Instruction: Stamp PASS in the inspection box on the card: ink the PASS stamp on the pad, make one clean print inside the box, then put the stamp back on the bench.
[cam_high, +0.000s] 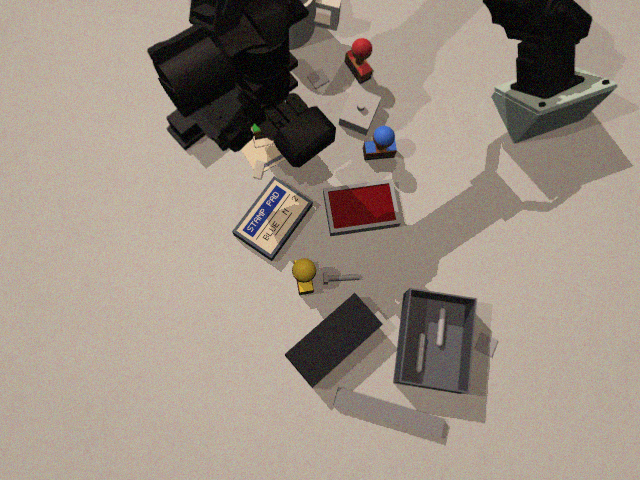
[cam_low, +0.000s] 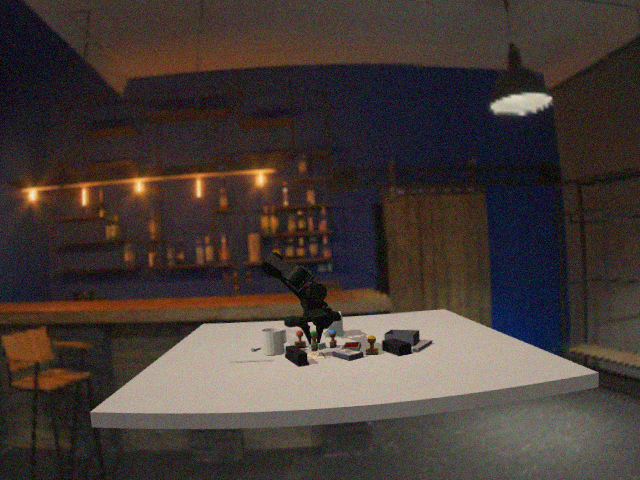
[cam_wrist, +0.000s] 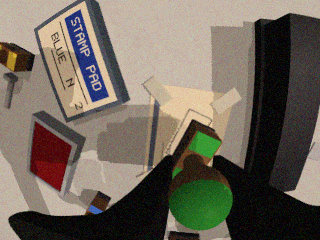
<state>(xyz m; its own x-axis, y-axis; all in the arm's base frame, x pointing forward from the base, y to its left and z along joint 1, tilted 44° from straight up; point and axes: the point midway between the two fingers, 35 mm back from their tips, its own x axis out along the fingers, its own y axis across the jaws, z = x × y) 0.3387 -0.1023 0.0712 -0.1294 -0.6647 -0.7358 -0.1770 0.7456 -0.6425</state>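
Now: the cream card 1 cm behind my gripper tip and 5 cm below it. Round my gripper tip: green-knobbed stamp: right at my gripper tip; then blue stamp pad tin: 5 cm ahead, 10 cm to the left, 3 cm below; then long black block: 4 cm ahead, 7 cm to the right, 3 cm below.
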